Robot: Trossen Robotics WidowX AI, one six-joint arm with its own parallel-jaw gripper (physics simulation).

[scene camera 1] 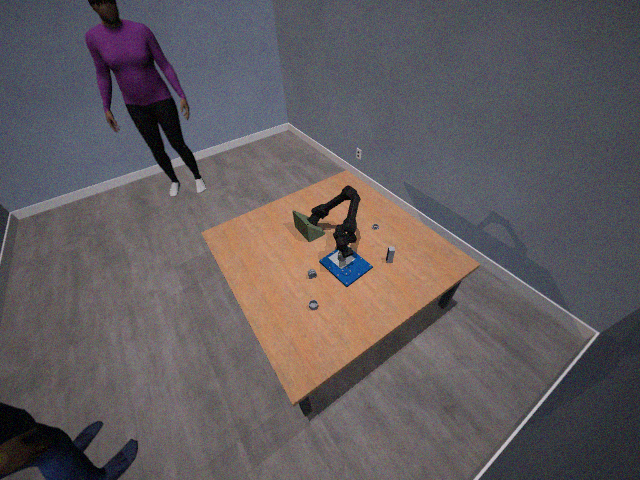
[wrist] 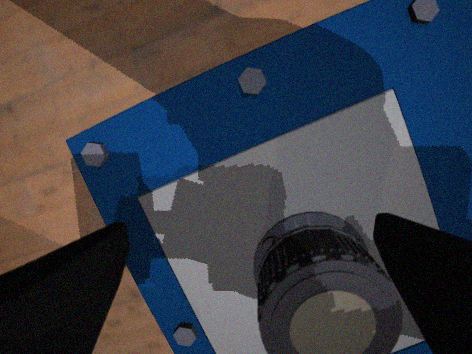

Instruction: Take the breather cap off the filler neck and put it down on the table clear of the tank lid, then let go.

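Where they show: gripper, fingertip midpoint: [wrist: 252,230]; arm's base, origin of the base link: [scene camera 1: 311,222].
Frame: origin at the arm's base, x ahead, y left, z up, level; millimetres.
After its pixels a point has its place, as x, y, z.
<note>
The blue tank lid [scene camera 1: 355,272] @(467, 53, -53) [wrist: 280,60] @(336, 130, -53) lies flat on the table, with hex bolts along its edge and a pale grey square plate [wrist: 330,160] @(349, 85, -53) on it. The round dark breather cap [wrist: 327,280] @(334, 55, -11), with a ribbed side and a tan disc on top, stands over the plate in the wrist view, low and right of the middle. The filler neck under it is mostly hidden. My gripper [scene camera 1: 343,255] @(313, 70, -27) [wrist: 252,230] @(313, 70, -27) is open and empty, low above the lid. The cap is between the finger lines, much closer to the right finger; contact cannot be told.
On the wooden table [scene camera 1: 268,258] @(93, -359, -68) a green angled block [scene camera 1: 306,227] @(79, -72, 53) stands beside the arm's base. A small grey upright box [scene camera 1: 390,254] @(498, 273, 13) stands right of the lid. Small round metallic parts [scene camera 1: 312,273] @(369, -180, -24) [scene camera 1: 313,304] @(532, -258, -61) lie left of the lid, and another [scene camera 1: 375,226] @(213, 377, -54) lies behind it.
</note>
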